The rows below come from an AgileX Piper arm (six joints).
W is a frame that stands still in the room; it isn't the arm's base.
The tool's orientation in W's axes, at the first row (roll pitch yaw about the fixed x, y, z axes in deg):
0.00, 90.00, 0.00
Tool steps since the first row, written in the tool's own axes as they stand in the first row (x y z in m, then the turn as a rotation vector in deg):
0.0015, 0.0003, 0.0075, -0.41, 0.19, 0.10
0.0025, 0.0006, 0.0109, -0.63, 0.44, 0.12
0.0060, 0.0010, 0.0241, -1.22, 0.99, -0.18
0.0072, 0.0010, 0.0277, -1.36, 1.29, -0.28
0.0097, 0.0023, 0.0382, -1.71, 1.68, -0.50
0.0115, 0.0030, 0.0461, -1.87, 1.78, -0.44
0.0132, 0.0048, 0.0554, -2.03, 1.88, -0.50
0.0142, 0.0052, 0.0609, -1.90, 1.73, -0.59
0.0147, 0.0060, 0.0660, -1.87, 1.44, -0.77
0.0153, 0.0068, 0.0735, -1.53, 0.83, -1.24
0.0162, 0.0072, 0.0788, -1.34, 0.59, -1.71
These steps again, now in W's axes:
0.0075, 0.0003, -0.0015, 0.10, 0.19, 0.41
0.0109, 0.0006, -0.0025, 0.12, 0.44, 0.63
0.0241, 0.0010, -0.0060, -0.18, 0.99, 1.22
0.0277, 0.0010, -0.0072, -0.28, 1.29, 1.36
0.0382, 0.0023, -0.0097, -0.50, 1.68, 1.71
0.0461, 0.0030, -0.0115, -0.44, 1.78, 1.87
0.0554, 0.0048, -0.0132, -0.50, 1.88, 2.03
0.0609, 0.0052, -0.0142, -0.59, 1.73, 1.90
0.0660, 0.0060, -0.0147, -0.77, 1.44, 1.87
0.0735, 0.0068, -0.0153, -1.24, 0.83, 1.53
0.0788, 0.0072, -0.0162, -1.71, 0.59, 1.34

